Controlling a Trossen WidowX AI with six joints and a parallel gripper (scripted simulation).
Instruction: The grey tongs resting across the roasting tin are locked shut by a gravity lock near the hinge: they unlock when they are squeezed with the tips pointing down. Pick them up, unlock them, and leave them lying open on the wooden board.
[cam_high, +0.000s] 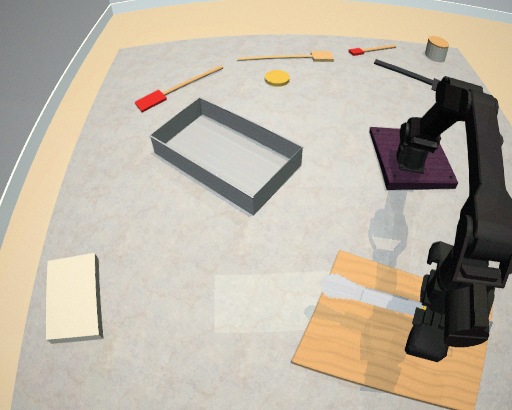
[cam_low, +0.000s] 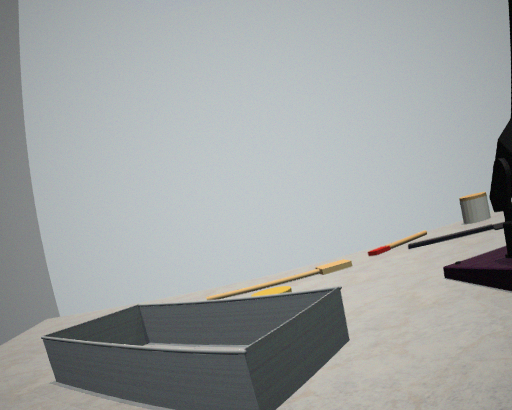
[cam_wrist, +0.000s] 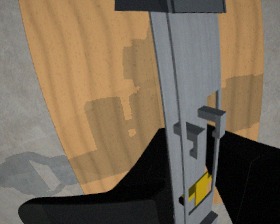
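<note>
Right now my gripper tip is 10 mm to the left of the wooden board and 80 mm above it. The rest, counted from my gripper tip: cream block: 640 mm ahead, 30 mm to the left, 80 mm below; then yellow lock piece: 10 mm ahead, 40 mm above; then roasting tin: 410 mm ahead, 380 mm to the right, 60 mm below.
</note>
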